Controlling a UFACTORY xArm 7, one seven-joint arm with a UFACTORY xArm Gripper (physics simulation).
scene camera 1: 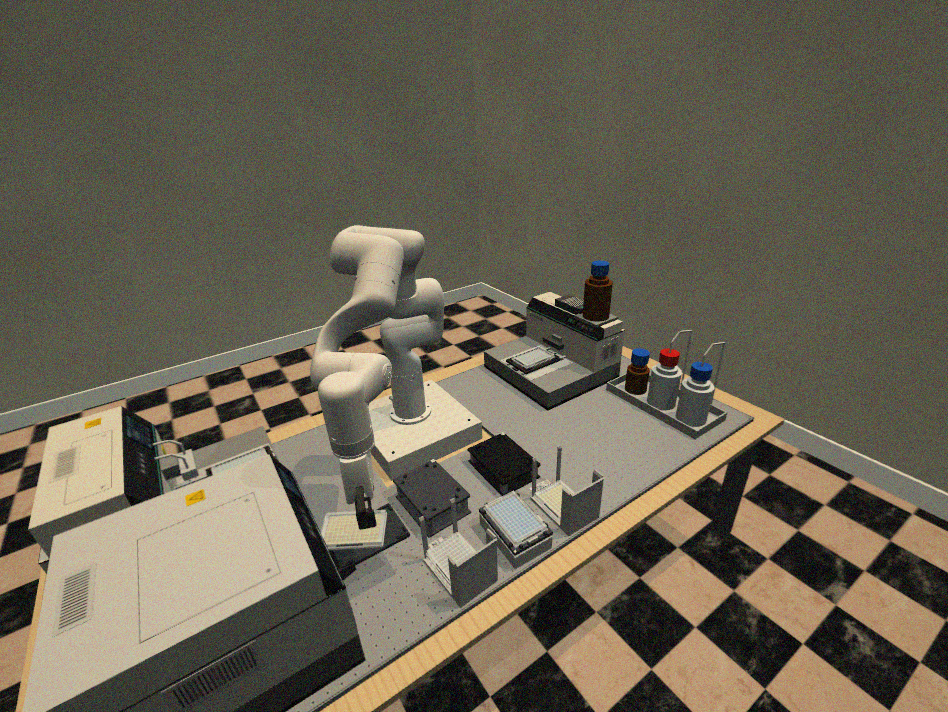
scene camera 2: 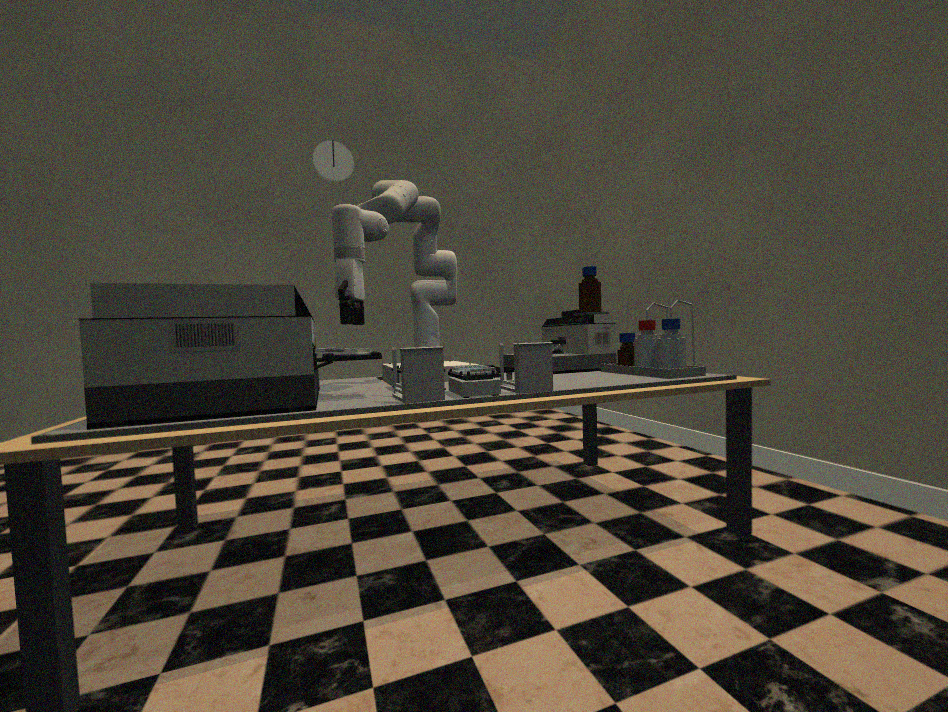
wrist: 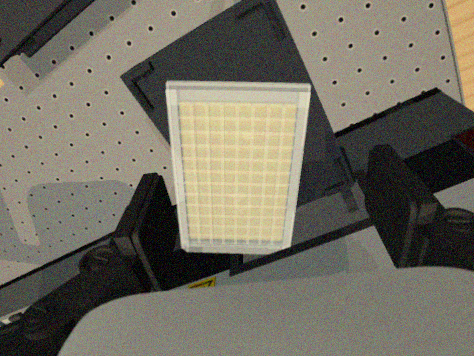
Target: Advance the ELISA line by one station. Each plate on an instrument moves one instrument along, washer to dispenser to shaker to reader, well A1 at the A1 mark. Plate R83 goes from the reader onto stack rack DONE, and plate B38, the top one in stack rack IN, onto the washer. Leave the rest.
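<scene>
A plate with pale yellow wells rests askew on the dark carrier that juts from the large instrument at the front left. It is turned against the carrier's corner guides and overhangs one side. Its label and A1 mark cannot be read. My gripper is open and empty above this plate, with the fingers apart on either side of it in the wrist view. A plate with blue wells sits on a small unit between two stack racks. Both racks hold pale plates.
The large instrument stands beside the arm. Another instrument is behind it. Two dark blocks stand near the arm base. An instrument with a plate and a bottle tray are at the right.
</scene>
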